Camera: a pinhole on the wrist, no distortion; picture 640 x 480 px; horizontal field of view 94.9 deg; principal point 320.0 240.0 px. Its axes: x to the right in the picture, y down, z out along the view. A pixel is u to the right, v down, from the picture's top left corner.
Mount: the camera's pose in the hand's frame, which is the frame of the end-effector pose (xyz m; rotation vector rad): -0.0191 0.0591 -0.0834 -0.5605 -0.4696 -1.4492
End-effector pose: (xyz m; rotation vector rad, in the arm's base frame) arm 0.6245 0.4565 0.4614 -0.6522 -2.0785 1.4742
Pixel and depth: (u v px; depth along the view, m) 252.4 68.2 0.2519
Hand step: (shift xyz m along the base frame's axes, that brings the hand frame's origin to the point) 0.0875 -0.0914 -0.2881
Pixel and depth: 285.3 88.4 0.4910
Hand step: 0.0478 -0.2496 -0.4925
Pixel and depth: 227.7 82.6 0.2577
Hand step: 0.0903 -0.0726 -0.3051
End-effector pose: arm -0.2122 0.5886 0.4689 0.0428 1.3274 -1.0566
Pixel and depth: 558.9 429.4 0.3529
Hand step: 0.2757 -0.3130 -0.1126
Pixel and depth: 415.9 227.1 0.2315
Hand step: 0.2033 0.0056 -0.0168
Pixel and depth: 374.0 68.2 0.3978
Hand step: 0.4025 0.1051 0.1493
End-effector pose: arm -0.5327 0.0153 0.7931 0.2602 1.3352 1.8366
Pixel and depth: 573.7 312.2 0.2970
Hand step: 0.1051 0.2644 0.1381
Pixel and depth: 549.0 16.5 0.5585
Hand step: 0.6126 0.1674 0.4234
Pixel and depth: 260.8 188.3 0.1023
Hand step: -0.0548 -0.0474 0.1231
